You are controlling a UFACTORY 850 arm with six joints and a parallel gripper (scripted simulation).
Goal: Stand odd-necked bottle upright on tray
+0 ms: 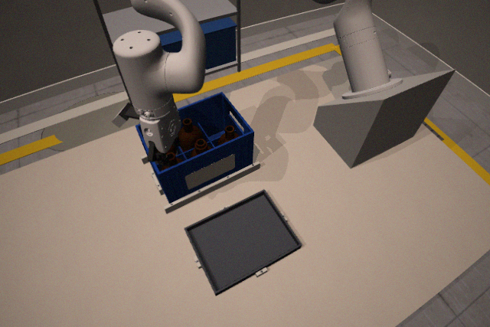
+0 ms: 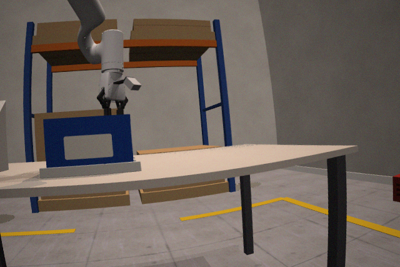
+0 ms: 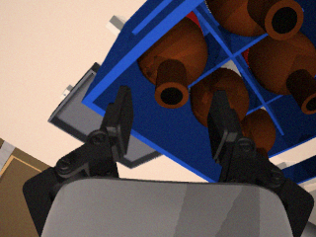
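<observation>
The brown bottle is 9 cm behind my hand, 2 cm to the right of it and 10 cm below it. The rest, counted from my hand: dark grey tray 11 cm behind, 22 cm to the left, 17 cm below; then crate 8 cm behind, 6 cm to the right, 10 cm below.
</observation>
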